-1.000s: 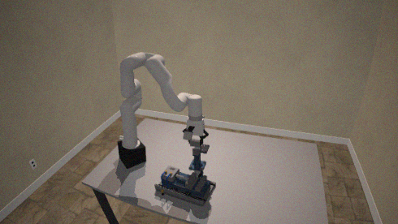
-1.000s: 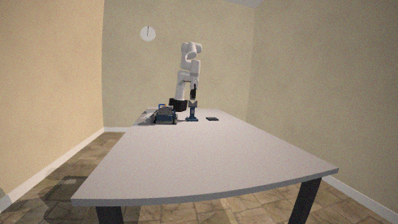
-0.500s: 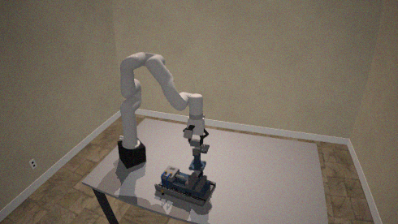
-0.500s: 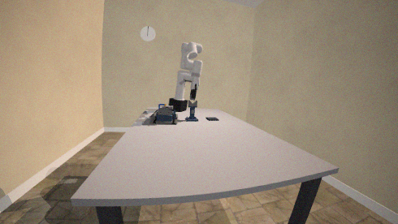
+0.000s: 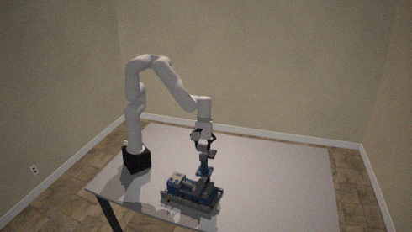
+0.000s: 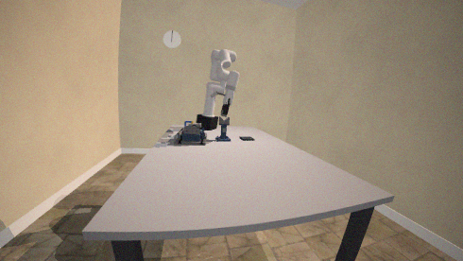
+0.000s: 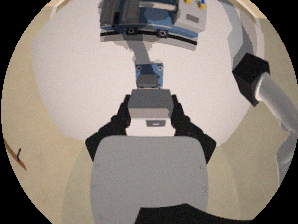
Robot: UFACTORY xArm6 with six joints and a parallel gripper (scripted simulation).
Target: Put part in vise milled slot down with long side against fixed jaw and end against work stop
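Now: hand 10 mm above the part. From my hand the other things lie so: vise 10 mm behind, 210 mm to the right, 160 mm below; then dark infeed plate 10 mm behind, 190 mm to the left, 190 mm below.
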